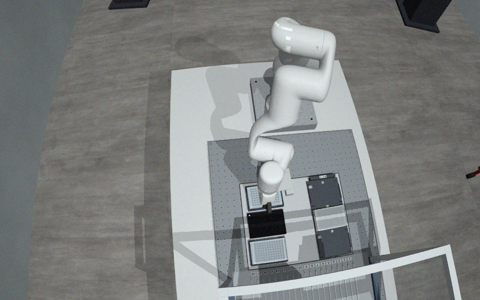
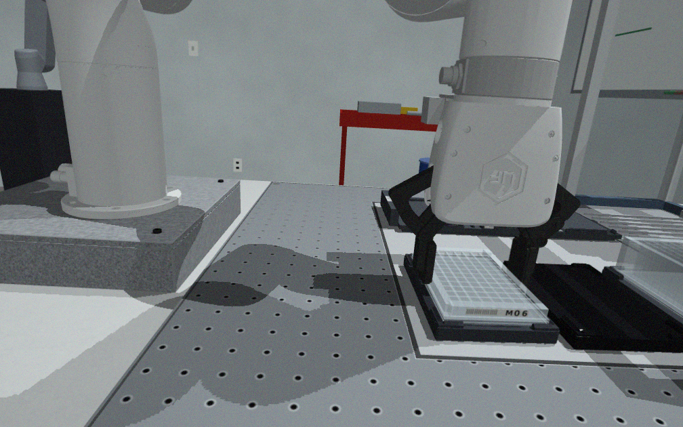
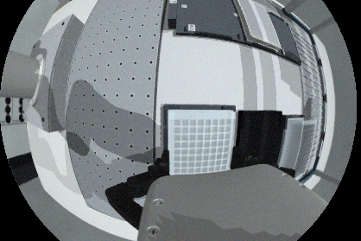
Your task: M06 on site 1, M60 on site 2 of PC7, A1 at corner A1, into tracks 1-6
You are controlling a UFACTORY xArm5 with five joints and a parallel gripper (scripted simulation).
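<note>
My gripper is now 20 mm above the plate nest S1. From my hand the other things lie so: plate carrier PC7 (70 mm ahead, 270 mm to the left, 10 mm below); then plate M06 (10 mm below); then plate nest S2 (110 mm ahead, 20 mm to the left, 20 mm below).
</note>
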